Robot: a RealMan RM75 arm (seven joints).
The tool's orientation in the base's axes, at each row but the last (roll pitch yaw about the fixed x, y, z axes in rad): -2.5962, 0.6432, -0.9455; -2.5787, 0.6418, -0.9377; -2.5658, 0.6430, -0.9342; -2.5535, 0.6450, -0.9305; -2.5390, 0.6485, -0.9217; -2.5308, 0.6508, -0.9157; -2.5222, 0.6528, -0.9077
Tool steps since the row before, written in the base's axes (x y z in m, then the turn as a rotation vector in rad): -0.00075, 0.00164, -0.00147, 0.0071, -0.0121, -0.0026; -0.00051, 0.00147, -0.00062, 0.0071, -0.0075, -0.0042; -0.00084, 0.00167, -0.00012, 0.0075, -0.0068, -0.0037; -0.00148, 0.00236, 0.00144, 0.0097, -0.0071, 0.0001; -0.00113, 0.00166, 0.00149, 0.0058, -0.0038, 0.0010; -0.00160, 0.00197, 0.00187, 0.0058, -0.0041, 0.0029; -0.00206, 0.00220, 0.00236, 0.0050, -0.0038, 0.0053
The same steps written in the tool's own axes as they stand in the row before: -0.00053, 0.00086, 0.00210, 0.0127, -0.0021, -0.0061; -0.00082, 0.00035, 0.00142, 0.0107, -0.0026, -0.0017; -0.00140, 0.00039, 0.00118, 0.0102, -0.0033, -0.0014; -0.00308, 0.00010, 0.00056, 0.0091, -0.0068, -0.0039; -0.00250, -0.00007, 0.00008, 0.0046, -0.0046, -0.0026; -0.00315, 0.00008, 0.00000, 0.0036, -0.0054, -0.0041; -0.00382, 0.00019, -0.00020, 0.0016, -0.0059, -0.0055
